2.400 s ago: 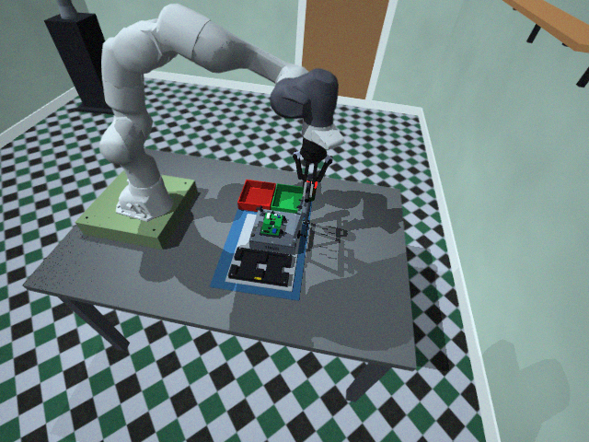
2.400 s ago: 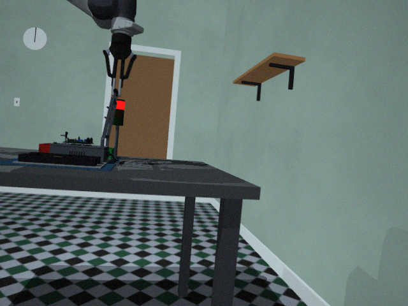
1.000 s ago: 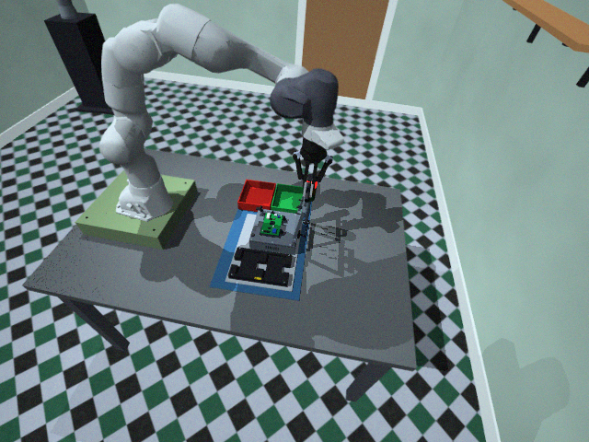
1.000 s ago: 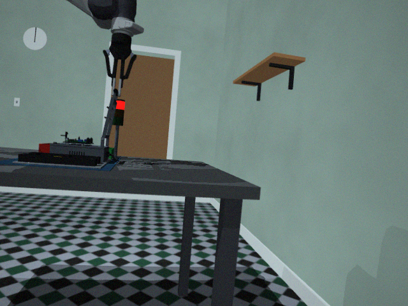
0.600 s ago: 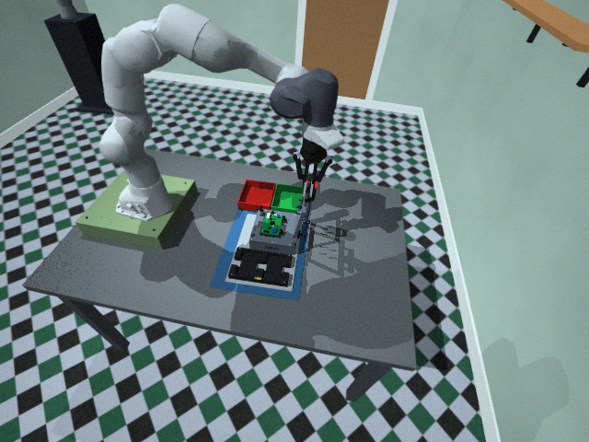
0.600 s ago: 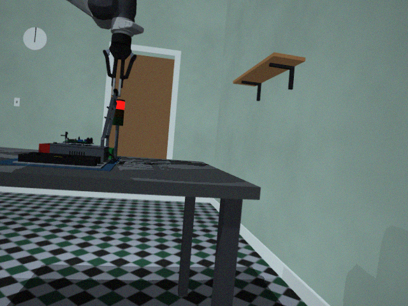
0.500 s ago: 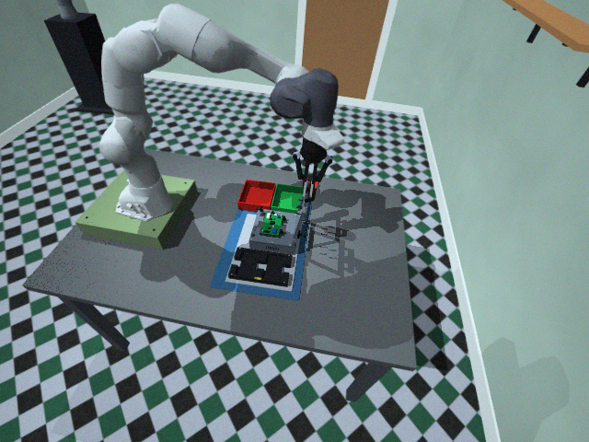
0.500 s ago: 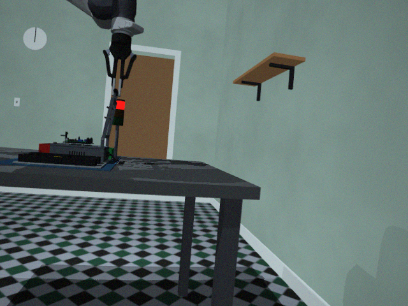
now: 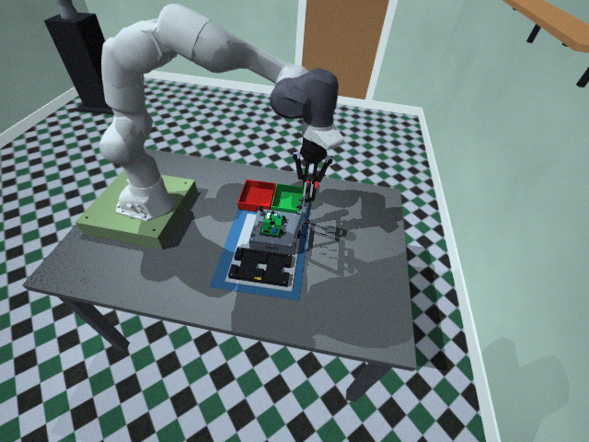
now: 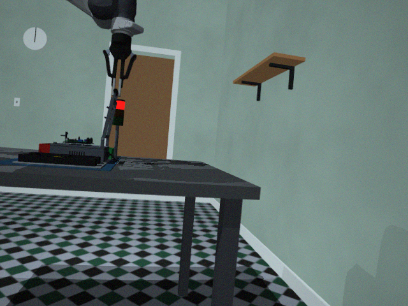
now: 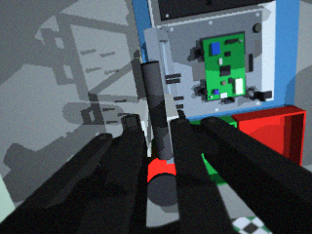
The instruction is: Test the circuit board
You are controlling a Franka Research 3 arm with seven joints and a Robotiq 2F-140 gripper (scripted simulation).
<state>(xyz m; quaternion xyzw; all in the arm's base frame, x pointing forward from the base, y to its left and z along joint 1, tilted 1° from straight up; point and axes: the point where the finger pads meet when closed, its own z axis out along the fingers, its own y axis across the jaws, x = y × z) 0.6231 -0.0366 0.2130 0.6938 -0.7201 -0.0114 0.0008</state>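
Now: the green circuit board 130 mm behind my hand, 10 mm to the left of it and 220 mm below it. The rest, counted from my hand: tester lid (10 mm behind, 110 mm below); tester plate (120 mm behind, 10 mm to the left, 220 mm below); black latch hook (190 mm behind, 60 mm to the left, 200 mm below).
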